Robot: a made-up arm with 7 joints. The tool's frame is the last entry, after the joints.
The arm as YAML. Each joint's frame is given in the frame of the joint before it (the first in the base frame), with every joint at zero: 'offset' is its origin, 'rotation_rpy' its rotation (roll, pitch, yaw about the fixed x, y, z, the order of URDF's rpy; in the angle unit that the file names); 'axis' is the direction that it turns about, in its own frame. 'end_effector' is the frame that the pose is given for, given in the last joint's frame.
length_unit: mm
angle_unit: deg
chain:
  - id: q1
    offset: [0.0, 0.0, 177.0]
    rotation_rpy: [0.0, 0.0, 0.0]
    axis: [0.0, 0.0, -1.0]
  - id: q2
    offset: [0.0, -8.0, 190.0]
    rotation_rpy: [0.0, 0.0, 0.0]
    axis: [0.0, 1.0, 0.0]
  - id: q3
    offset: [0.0, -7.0, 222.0]
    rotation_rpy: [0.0, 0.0, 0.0]
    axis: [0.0, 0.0, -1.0]
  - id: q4
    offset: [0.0, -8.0, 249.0]
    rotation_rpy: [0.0, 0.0, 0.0]
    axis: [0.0, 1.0, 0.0]
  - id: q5
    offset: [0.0, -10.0, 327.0]
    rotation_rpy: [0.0, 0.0, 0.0]
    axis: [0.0, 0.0, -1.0]
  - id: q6
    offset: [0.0, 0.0, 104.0]
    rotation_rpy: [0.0, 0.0, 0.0]
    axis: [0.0, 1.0, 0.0]
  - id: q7
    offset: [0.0, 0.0, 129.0]
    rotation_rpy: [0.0, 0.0, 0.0]
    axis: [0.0, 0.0, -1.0]
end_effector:
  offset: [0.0, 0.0, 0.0]
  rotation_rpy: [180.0, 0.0, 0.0]
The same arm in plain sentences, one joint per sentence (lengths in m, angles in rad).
The arm has seven revolute joints in a row. What follows holds with every joint at zero, and every direction is one of the base frame's.
The first joint is mounted 0.177 m along +z from the base frame's origin and rotates about -z.
The second joint is mounted 0.008 m along -y and 0.19 m along +z from the first joint and rotates about +y.
The third joint is mounted 0.007 m along -y and 0.222 m along +z from the second joint and rotates about -z.
The fourth joint is mounted 0.008 m along -y and 0.249 m along +z from the third joint and rotates about +y.
The fifth joint is mounted 0.01 m along -y and 0.327 m along +z from the fourth joint and rotates about -z.
The sixth joint is mounted 0.104 m along +z from the fifth joint and rotates about +y.
The seventh joint is mounted 0.129 m along +z from the sixth joint and rotates about -z.
The tool frame, which is the frame that the pose is given for, is mounted at the same point as the seventh joint; its axes are the base frame's turned by roll 3.1416, pitch 0 and yaw 0 rad (as in URDF: about the fixed x, then y, then z).

